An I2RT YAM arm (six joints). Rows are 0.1 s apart.
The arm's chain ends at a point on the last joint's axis. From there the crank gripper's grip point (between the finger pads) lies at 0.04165 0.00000 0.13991 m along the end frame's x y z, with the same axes.
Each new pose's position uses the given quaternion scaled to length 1; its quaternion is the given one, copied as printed.
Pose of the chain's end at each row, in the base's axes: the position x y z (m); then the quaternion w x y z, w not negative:
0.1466 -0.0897 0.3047 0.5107 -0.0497 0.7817 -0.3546
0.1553 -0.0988 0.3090 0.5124 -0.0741 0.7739 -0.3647
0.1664 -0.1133 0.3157 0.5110 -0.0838 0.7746 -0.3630
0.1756 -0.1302 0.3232 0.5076 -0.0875 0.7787 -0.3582
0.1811 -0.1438 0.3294 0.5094 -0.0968 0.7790 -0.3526
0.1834 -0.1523 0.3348 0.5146 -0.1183 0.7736 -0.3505
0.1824 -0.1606 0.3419 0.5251 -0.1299 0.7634 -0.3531
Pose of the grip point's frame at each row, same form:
0.2435 -0.1785 0.2412 0.5107 -0.0497 0.7817 -0.3546
0.2545 -0.1875 0.2490 0.5124 -0.0741 0.7739 -0.3647
0.2664 -0.2009 0.2553 0.5110 -0.0838 0.7746 -0.3630
0.2754 -0.2166 0.2610 0.5076 -0.0875 0.7787 -0.3582
0.2824 -0.2281 0.2667 0.5094 -0.0968 0.7790 -0.3526
0.2880 -0.2338 0.2736 0.5146 -0.1183 0.7736 -0.3505
0.2901 -0.2406 0.2845 0.5251 -0.1299 0.7634 -0.3531

